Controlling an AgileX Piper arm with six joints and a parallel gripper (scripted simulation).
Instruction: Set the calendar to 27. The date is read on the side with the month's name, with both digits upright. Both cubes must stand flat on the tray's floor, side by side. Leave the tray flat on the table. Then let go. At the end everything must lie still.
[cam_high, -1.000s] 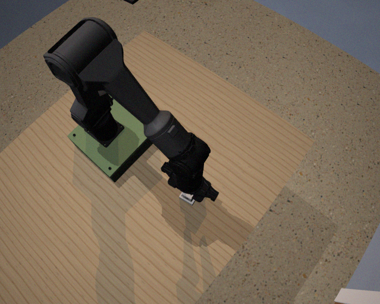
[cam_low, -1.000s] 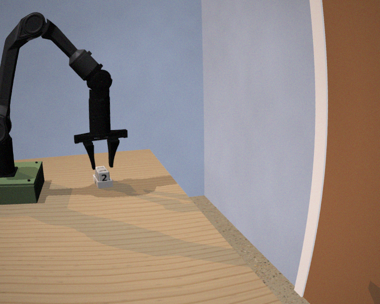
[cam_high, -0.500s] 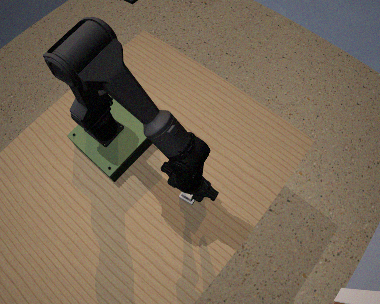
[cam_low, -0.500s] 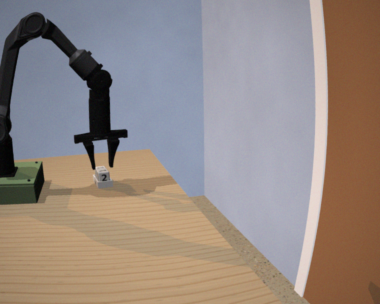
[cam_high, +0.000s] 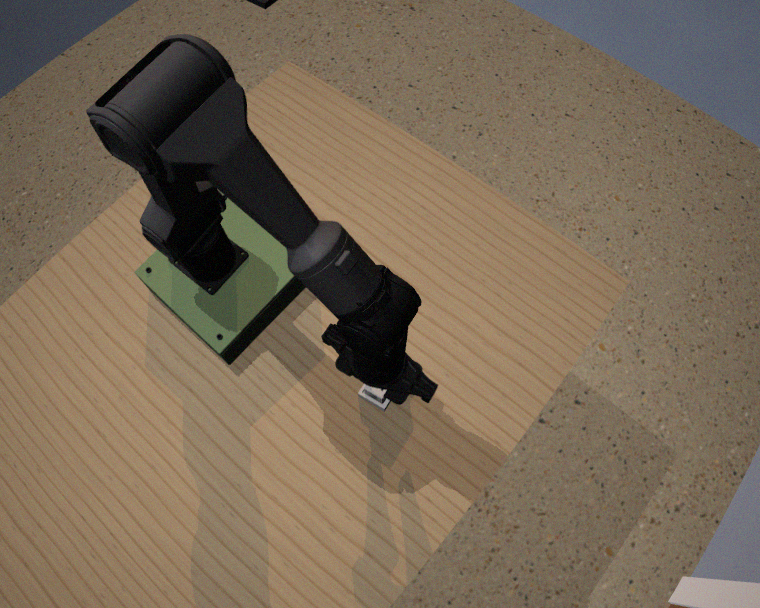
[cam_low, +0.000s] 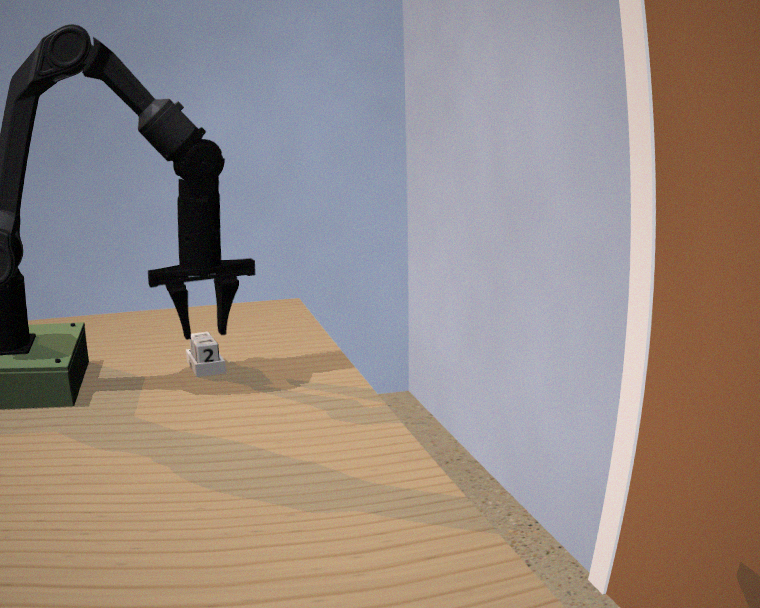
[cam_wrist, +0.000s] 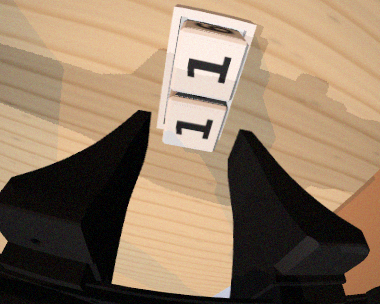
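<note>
The white tray is 2 cm to the left of my hand and 4 cm below it.
</note>
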